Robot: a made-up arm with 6 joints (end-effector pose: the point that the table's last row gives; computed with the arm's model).
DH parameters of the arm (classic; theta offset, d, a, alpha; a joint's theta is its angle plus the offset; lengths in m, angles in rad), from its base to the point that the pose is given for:
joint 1: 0 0.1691 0 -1.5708
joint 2: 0.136 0 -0.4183 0
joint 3: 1.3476 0 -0.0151 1.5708
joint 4: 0 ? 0 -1.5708
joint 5: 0 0 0.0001 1.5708
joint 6: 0 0.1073 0 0
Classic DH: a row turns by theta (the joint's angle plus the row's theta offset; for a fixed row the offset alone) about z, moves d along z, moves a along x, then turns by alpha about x.
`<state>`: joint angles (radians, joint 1 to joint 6).
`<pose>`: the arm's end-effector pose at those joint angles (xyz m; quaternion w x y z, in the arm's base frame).
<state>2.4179 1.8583 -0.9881 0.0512 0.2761 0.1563</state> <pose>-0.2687 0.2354 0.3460 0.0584 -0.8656 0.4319 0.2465</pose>
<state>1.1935 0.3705 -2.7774 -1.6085 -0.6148 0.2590</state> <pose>-0.2714 -0.5173 0.5187 0.8453 0.3161 -0.3808 -0.2012</pose>
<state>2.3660 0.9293 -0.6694 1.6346 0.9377 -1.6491</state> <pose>-0.0842 -0.0384 0.5149 0.0892 0.7246 0.0227 -0.6830</pose>
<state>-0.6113 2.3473 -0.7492 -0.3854 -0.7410 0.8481</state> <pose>0.3661 -0.2233 0.1787 0.3724 0.4680 0.7940 0.1087</pose>
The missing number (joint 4, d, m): 0.1724
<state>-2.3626 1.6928 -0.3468 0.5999 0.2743 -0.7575</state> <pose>-0.1185 -0.1402 0.3084 0.0856 0.8835 0.4603 -0.0171</pose>
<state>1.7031 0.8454 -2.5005 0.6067 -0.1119 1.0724</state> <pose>0.0469 -0.3011 0.7875 0.1216 -0.0333 0.1309 -0.9833</pose>
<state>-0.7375 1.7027 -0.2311 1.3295 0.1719 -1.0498</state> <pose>0.1399 -0.1029 0.3012 0.0892 0.4772 0.8719 0.0644</pose>
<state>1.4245 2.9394 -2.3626 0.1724 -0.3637 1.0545</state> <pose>0.1060 0.6746 0.1149 0.1857 -0.0582 0.7495 0.6328</pose>
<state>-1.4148 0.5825 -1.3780 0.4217 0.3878 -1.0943</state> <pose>-0.0030 0.1264 0.6403 0.4578 0.1109 0.4896 -0.7337</pose>
